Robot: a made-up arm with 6 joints. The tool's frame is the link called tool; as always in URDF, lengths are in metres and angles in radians. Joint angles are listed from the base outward. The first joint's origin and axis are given. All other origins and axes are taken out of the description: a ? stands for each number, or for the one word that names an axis. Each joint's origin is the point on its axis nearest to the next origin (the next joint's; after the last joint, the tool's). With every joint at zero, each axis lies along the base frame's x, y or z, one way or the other. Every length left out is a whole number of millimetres.
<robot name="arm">
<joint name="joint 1" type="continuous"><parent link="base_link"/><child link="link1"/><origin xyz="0.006 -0.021 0.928" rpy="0 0 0"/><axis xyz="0 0 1"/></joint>
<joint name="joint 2" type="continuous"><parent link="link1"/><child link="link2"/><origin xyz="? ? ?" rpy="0 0 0"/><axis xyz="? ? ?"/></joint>
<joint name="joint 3" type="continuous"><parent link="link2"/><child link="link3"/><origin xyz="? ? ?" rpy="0 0 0"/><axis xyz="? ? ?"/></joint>
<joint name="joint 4" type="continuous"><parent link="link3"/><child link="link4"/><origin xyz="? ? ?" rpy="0 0 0"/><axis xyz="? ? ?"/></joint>
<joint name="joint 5" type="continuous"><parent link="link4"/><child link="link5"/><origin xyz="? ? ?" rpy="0 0 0"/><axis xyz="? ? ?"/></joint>
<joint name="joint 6" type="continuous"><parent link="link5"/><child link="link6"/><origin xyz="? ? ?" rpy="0 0 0"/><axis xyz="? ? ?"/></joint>
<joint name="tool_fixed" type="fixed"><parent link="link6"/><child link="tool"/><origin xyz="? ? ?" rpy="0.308 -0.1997 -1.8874"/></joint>
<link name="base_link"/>
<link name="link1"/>
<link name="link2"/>
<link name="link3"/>
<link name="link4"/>
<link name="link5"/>
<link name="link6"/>
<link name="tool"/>
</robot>
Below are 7 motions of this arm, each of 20 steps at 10 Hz.
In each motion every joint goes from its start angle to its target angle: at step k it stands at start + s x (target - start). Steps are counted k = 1, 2, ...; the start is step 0. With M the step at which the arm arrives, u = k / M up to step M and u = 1 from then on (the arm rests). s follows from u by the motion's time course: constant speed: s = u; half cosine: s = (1 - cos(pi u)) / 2; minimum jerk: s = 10 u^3 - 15 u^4 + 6 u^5.
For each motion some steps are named. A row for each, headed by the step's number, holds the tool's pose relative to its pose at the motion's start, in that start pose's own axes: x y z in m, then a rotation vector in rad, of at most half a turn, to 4 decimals.
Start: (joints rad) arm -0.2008 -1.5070 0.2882 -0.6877 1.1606 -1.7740
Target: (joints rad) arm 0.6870 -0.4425 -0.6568 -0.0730 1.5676 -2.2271
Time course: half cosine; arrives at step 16
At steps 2, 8, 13, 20:
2: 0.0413 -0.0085 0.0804 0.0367 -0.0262 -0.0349
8: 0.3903 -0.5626 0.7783 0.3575 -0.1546 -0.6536
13: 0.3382 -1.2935 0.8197 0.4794 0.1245 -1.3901
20: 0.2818 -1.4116 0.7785 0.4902 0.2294 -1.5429

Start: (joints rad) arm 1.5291 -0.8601 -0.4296 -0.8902 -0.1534 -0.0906
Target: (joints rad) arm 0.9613 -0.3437 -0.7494 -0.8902 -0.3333 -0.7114
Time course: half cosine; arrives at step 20
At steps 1, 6, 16, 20:
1: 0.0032 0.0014 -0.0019 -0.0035 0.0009 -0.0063
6: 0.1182 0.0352 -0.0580 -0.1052 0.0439 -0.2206
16: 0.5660 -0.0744 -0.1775 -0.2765 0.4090 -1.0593
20: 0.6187 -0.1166 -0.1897 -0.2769 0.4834 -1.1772

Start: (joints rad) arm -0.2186 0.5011 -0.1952 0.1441 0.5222 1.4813
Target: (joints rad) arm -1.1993 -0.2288 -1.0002 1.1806 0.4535 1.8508
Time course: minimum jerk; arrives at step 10
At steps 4, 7, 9, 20:
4: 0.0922 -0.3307 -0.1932 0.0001 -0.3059 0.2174
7: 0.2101 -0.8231 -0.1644 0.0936 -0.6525 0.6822
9: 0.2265 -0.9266 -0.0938 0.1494 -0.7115 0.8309
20: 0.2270 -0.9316 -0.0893 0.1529 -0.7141 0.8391

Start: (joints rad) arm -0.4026 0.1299 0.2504 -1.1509 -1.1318 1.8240
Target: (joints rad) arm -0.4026 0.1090 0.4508 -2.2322 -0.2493 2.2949
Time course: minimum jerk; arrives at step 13
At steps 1, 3, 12, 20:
1: -0.0002 0.0010 0.0005 0.0022 -0.0014 -0.0053
3: -0.0031 0.0213 0.0123 0.0432 -0.0274 -0.1098
12: 0.0324 0.2556 0.2804 0.0919 0.0446 -1.1738
20: 0.0328 0.2564 0.2822 0.0906 0.0466 -1.1772

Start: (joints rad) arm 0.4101 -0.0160 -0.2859 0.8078 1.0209 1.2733
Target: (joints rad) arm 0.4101 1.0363 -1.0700 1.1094 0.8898 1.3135
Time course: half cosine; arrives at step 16
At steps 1, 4, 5, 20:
1: -0.0142 -0.0043 0.0108 0.0048 0.0141 0.0111
4: -0.1919 -0.0778 0.1801 0.0767 0.2166 0.1647
5: -0.2685 -0.1275 0.2835 0.1188 0.3306 0.2456
20: -0.1226 -0.7006 1.2563 0.5922 1.5918 0.8683

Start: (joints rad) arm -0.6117 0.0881 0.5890 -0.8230 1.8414 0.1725
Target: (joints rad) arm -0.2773 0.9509 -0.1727 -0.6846 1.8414 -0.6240
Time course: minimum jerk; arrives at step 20
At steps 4, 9, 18, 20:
4: 0.0915 -0.0651 0.0017 -0.0610 -0.0181 0.0466
9: 0.6366 -0.3469 0.1746 -0.4788 -0.1284 0.2871
18: 1.2953 -0.2725 0.7736 -1.2746 -0.4029 0.5144
20: 1.3011 -0.2667 0.7822 -1.2862 -0.4086 0.5161

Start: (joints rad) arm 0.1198 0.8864 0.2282 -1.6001 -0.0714 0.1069
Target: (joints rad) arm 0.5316 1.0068 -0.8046 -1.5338 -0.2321 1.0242
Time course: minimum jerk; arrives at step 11
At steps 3, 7, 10, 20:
3: 0.1222 -0.0177 -0.0965 -0.0578 -0.1998 -0.0756
7: 0.6957 -0.3295 -0.2782 -0.4739 -1.1424 -0.2992
10: 0.8635 -0.5272 -0.2146 -0.7142 -1.4874 -0.3414
20: 0.8670 -0.5326 -0.2120 -0.7210 -1.4959 -0.3422

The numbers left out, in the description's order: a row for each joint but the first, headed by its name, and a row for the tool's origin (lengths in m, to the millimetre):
joint 2: xyz 0.005 -0.033 0, axis 0 1 0
joint 3: xyz 0.017 0 0.762, axis 0 -1 0
joint 4: xyz 0.968 0 0.02, axis -1 0 0
joint 5: xyz 0 -0.298 0.007, axis 0 -1 0
joint 6: xyz 0 0 0.029, axis -1 0 0
tool: xyz 0 0.016 0.012

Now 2 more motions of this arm.
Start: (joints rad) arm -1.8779 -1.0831 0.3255 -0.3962 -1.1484 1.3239
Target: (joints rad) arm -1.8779 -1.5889 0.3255 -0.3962 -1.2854 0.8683
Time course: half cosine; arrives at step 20
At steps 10, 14, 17, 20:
10: 0.0302 -0.2958 0.1891 0.0166 0.1069 -0.1888
14: 0.0085 -0.4761 0.2897 0.0400 0.1732 -0.2943
17: -0.0140 -0.5693 0.3376 0.0559 0.2083 -0.3468
20: -0.0239 -0.6027 0.3541 0.0623 0.2210 -0.3654

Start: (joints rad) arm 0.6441 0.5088 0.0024 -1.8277 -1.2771 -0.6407
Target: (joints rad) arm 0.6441 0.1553 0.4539 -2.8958 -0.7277 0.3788
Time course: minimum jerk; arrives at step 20
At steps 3, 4, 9, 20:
3: -0.0197 0.0028 -0.0153 0.0066 -0.0289 0.0422
4: -0.0429 0.0057 -0.0339 0.0145 -0.0620 0.0917
9: -0.2831 0.0083 -0.2926 0.1088 -0.3564 0.6230
20: -0.5207 -0.1234 -0.9108 0.2404 -0.5120 1.3593

